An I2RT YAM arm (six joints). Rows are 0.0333 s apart.
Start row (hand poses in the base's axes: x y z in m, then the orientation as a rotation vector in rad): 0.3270 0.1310 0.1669 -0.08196 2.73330 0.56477
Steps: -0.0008 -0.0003 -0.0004 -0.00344 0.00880 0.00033; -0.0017 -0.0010 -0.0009 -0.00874 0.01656 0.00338; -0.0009 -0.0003 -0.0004 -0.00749 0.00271 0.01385; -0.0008 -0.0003 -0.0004 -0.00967 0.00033 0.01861; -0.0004 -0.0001 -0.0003 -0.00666 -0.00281 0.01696; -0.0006 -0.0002 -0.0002 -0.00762 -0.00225 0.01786; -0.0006 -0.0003 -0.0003 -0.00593 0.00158 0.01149; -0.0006 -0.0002 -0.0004 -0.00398 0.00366 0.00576; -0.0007 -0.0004 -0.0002 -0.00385 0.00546 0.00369; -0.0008 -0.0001 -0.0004 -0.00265 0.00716 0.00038; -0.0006 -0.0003 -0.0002 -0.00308 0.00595 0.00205; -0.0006 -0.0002 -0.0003 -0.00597 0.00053 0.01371; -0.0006 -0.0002 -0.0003 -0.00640 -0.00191 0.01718; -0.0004 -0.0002 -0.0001 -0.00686 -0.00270 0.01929
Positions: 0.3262 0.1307 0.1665 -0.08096 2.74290 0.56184; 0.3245 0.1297 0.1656 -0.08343 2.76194 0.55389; 0.3236 0.1294 0.1652 -0.10368 2.76822 0.54767; 0.3228 0.1291 0.1648 -0.13169 2.77310 0.53912; 0.3224 0.1290 0.1645 -0.15748 2.77364 0.53359; 0.3218 0.1288 0.1643 -0.18462 2.77485 0.52703; 0.3212 0.1285 0.1640 -0.20168 2.77876 0.52207; 0.3206 0.1283 0.1636 -0.20988 2.78378 0.51887; 0.3199 0.1279 0.1634 -0.21480 2.79042 0.51578; 0.3191 0.1278 0.1630 -0.21448 2.79821 0.51397; 0.3185 0.1275 0.1628 -0.21684 2.80502 0.51164; 0.3179 0.1273 0.1625 -0.23737 2.80778 0.50658; 0.3173 0.1271 0.1622 -0.26337 2.80820 0.50103; 0.3169 0.1269 0.1621 -0.29260 2.80777 0.49506
